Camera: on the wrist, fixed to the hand. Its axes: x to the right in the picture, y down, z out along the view.
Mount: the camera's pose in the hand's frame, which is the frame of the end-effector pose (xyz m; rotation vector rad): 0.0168 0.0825 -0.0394 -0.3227 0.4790 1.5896
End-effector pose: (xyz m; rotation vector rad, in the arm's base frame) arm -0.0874 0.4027 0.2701 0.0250 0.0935 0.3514
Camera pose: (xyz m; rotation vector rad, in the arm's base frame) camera -0.1037 0.4863 0.2328 -0.3271 0.4926 1.9575
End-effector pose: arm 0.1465 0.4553 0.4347 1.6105 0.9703 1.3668
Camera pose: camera 0.1144 0.4421 0.5209 -1.5316 0.5478 -2.4349
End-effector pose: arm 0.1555 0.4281 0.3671 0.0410 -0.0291 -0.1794
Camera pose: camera 0.1880 0.5077 0.3318 -0.2639 0.4401 1.4167
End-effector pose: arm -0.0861 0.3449 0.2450 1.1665 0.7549 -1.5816
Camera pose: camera 0.0038 0.3479 0.2216 1.3045 0.1425 0.1335
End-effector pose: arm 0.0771 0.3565 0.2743 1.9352 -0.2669 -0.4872
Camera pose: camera 0.1129 0.3489 0.3597 0.9745 -1.1484 0.9053
